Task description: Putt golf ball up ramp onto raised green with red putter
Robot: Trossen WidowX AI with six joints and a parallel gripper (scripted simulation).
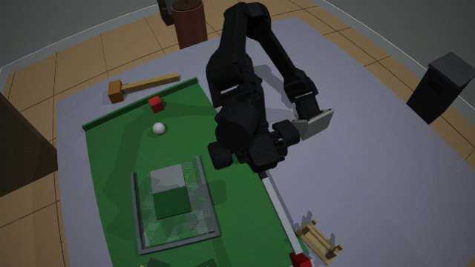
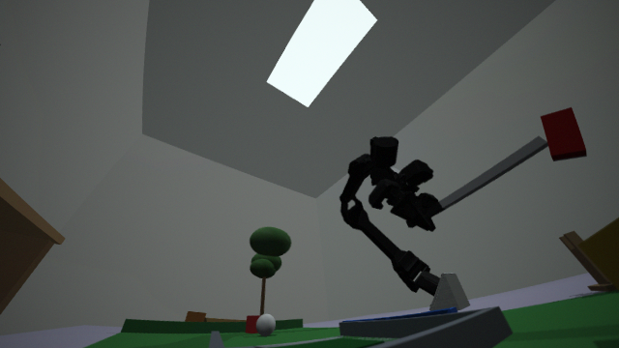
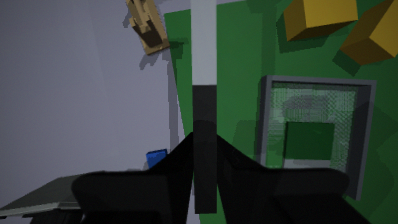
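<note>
The red putter lies 11 cm to the left of my gripper tip, 3 cm above it and 2 cm ahead of it. Round my gripper tip: white golf ball (34 cm to the right, 16 cm ahead, 12 cm below); then wooden rack (21 cm to the left, 11 cm below, 7 cm behind); then dark green back wall (51 cm to the right, 19 cm ahead, 13 cm below).
</note>
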